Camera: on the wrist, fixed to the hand. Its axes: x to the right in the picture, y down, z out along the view.
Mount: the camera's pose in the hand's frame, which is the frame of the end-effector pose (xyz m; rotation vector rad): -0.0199 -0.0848 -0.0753 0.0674 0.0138 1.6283
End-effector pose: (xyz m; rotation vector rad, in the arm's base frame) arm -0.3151 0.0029 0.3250 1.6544 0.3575 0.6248
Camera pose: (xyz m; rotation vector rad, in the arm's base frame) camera -0.3655 0.0681 0.2445 1.7383 -1.1274 1.7753
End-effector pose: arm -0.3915 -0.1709 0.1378 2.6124 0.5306 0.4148
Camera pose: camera -0.4619 -0.0821 0.1583 2.4723 -1.7121 0.8196
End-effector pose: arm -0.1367 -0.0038 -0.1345 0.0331 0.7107 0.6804
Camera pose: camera -0.1459 -0.0968 -0.2017 0.7291 0.6116 2.1983
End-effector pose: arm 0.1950 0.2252 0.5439 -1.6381 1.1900 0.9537
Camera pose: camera 0.2784 0.1738 0.6044 -0.2859 2.5195 1.7242
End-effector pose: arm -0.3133 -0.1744 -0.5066 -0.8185 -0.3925 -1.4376
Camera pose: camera -0.4151 -0.2069 -0.5496 -0.7186 0.2644 0.0963
